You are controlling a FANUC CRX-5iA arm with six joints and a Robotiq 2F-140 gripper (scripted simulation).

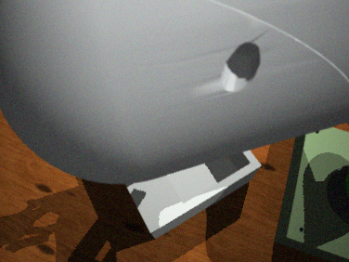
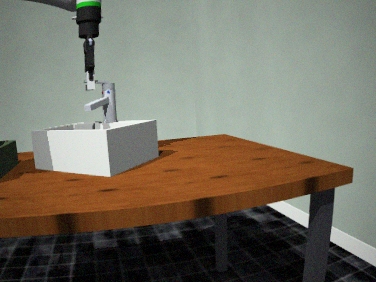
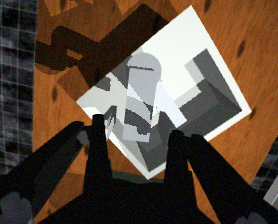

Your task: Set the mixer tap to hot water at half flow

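My gripper is now 20 mm short of the grey lever. Also, from my hand: mixer tap 50 mm below, 40 mm ahead, 10 mm to the right; white basin 240 mm below, 80 mm to the right, 10 mm behind.
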